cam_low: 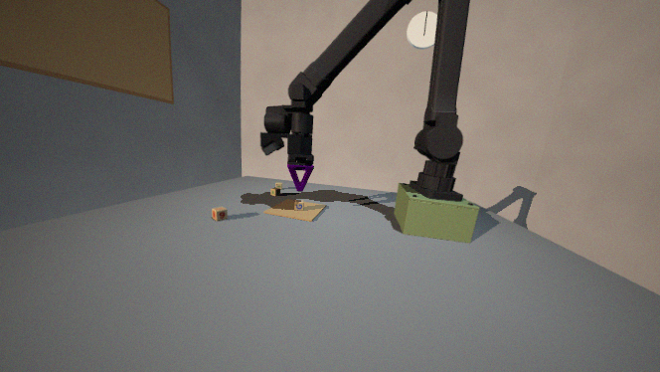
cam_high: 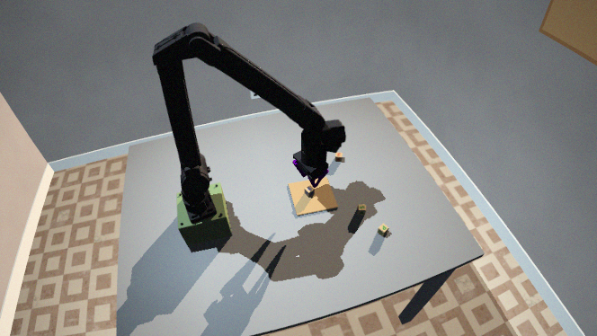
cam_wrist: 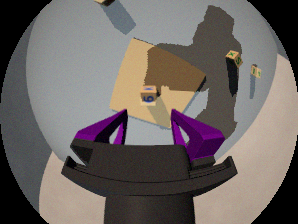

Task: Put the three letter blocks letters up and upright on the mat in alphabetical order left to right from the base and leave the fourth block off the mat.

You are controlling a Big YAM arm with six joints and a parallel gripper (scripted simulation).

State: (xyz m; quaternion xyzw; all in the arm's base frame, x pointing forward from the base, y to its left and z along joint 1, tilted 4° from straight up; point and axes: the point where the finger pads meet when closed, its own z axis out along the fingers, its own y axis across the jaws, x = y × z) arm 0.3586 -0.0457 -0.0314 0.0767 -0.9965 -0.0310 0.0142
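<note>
Now: hand 10 mm short of the tan mat, 10 mm to the left of it and 70 mm above it. The rest, counted from my hand: block: 130 mm ahead, 250 mm to the right, 60 mm below.
</note>
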